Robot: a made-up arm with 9 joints. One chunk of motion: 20 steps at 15 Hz.
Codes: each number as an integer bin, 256 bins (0 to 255) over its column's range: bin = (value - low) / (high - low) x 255, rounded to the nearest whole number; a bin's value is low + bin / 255 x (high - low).
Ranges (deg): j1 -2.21..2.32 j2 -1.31..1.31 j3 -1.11..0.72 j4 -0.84..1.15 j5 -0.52..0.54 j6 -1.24..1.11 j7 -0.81..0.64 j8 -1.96..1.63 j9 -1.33..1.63
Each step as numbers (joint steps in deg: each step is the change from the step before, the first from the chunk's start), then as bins.
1 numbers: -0.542 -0.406 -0.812 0.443 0.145 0.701 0.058 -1.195 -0.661
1 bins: 94 88 42 164 160 211 153 54 58
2 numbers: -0.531 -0.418 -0.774 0.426 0.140 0.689 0.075 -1.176 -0.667
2 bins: 95 87 47 162 159 209 156 56 57
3 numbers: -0.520 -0.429 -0.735 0.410 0.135 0.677 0.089 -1.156 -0.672
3 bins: 95 86 52 160 158 208 158 57 57
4 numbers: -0.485 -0.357 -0.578 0.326 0.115 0.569 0.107 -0.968 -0.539
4 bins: 97 93 74 149 153 196 161 70 68
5 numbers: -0.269 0.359 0.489 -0.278 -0.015 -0.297 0.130 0.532 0.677
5 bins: 109 162 223 72 121 102 165 177 173
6 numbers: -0.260 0.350 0.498 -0.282 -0.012 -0.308 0.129 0.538 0.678
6 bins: 110 162 224 72 122 101 165 177 173
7 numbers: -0.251 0.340 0.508 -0.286 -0.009 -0.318 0.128 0.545 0.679
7 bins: 110 161 225 71 123 100 165 178 173
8 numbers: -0.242 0.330 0.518 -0.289 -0.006 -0.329 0.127 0.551 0.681
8 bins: 111 160 227 71 124 99 165 178 173
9 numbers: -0.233 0.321 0.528 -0.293 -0.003 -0.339 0.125 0.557 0.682
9 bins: 111 159 228 70 124 98 164 179 173
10 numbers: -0.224 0.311 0.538 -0.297 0.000 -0.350 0.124 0.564 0.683
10 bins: 112 158 230 70 125 97 164 179 173
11 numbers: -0.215 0.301 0.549 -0.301 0.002 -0.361 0.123 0.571 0.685
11 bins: 112 157 231 69 126 95 164 180 174
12 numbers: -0.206 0.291 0.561 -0.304 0.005 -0.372 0.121 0.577 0.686
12 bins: 113 156 233 69 126 94 164 180 174
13 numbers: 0.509 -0.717 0.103 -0.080 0.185 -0.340 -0.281 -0.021 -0.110
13 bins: 153 58 169 97 170 98 93 138 105
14 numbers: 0.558 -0.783 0.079 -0.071 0.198 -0.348 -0.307 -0.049 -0.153
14 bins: 156 51 166 99 173 97 88 136 101
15 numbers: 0.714 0.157 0.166 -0.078 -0.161 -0.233 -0.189 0.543 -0.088
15 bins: 165 143 178 98 86 109 109 178 107
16 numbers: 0.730 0.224 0.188 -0.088 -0.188 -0.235 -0.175 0.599 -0.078
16 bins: 165 149 181 96 80 109 112 182 108
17 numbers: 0.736 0.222 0.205 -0.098 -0.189 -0.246 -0.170 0.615 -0.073
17 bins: 166 149 183 95 80 108 113 183 108
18 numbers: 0.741 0.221 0.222 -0.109 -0.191 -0.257 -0.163 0.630 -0.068
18 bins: 166 149 186 94 79 107 114 184 109
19 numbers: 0.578 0.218 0.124 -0.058 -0.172 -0.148 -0.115 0.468 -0.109
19 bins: 157 149 172 100 84 118 122 172 105
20 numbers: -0.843 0.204 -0.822 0.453 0.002 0.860 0.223 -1.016 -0.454
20 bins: 77 147 40 166 126 228 182 67 75
